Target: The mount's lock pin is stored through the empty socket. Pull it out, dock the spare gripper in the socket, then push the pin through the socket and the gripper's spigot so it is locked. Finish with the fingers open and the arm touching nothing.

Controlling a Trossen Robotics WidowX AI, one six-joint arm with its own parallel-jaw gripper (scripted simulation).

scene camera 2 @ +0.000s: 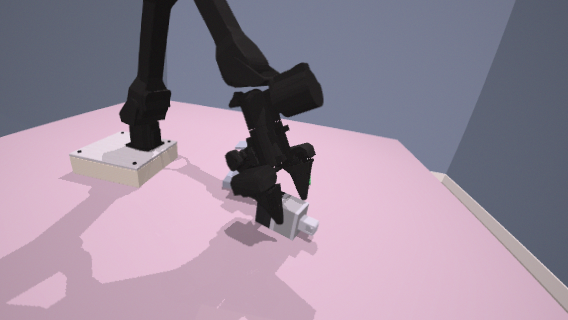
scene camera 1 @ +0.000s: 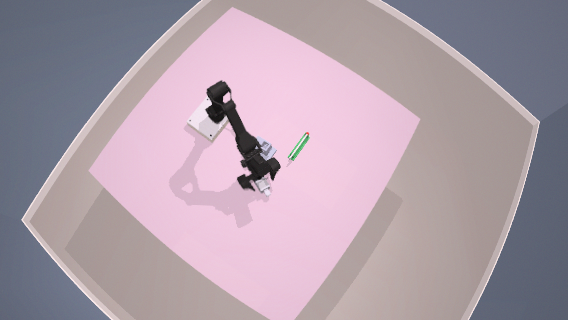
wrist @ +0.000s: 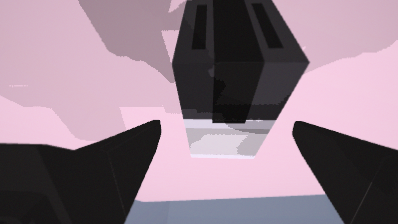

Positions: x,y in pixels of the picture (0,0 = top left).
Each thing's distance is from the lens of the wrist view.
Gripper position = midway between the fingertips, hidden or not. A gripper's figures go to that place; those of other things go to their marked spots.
my gripper (wrist: pixel 225 126): 11 cm
spare gripper (wrist: pixel 234 74): 6 cm
